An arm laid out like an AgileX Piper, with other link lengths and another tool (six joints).
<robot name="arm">
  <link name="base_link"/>
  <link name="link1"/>
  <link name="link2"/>
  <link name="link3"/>
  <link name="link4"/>
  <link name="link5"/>
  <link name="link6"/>
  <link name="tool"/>
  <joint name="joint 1" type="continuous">
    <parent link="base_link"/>
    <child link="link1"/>
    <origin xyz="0 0 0.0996"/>
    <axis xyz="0 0 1"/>
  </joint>
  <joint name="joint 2" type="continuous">
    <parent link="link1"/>
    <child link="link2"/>
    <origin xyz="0 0 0" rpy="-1.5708 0 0"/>
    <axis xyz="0 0 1"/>
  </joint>
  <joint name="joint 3" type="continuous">
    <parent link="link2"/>
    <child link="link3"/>
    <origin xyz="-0.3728 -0.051 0"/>
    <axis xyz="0 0 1"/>
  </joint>
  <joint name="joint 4" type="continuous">
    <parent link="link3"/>
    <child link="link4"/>
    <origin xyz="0.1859 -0.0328 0" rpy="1.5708 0 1.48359"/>
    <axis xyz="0 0 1"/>
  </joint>
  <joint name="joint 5" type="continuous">
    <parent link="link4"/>
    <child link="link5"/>
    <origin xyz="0 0 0" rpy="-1.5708 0 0"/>
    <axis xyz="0 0 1"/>
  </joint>
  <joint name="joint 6" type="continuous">
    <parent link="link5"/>
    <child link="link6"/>
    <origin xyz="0 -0.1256 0" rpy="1.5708 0 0"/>
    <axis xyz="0 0 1"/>
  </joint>
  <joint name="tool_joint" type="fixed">
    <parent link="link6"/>
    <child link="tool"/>
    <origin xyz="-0.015 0.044 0.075" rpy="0 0.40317 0.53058"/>
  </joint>
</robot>
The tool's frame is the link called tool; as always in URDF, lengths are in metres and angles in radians. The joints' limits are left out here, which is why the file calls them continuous.
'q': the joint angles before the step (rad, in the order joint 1, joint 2, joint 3, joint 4, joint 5, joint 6). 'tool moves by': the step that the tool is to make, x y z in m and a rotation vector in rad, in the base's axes. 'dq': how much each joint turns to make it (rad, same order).
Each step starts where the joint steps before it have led.
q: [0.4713 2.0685 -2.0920 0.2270 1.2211 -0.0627]
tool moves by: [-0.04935 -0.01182 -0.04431 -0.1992 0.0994 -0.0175]
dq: [0.0930 -0.0698 0.2533 -0.1657 -0.0134 0.1138]
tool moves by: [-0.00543 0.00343 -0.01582 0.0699 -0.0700 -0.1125]
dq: [0.0318 -0.0689 0.2730 -0.0259 -0.3075 0.1425]
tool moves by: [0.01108 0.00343 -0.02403 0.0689 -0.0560 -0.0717]
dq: [0.0000 0.0088 0.1717 -0.0007 -0.2675 0.0698]
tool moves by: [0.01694 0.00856 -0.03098 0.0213 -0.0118 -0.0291]
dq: [-0.0021 0.0721 0.0449 0.0022 -0.1393 0.0246]
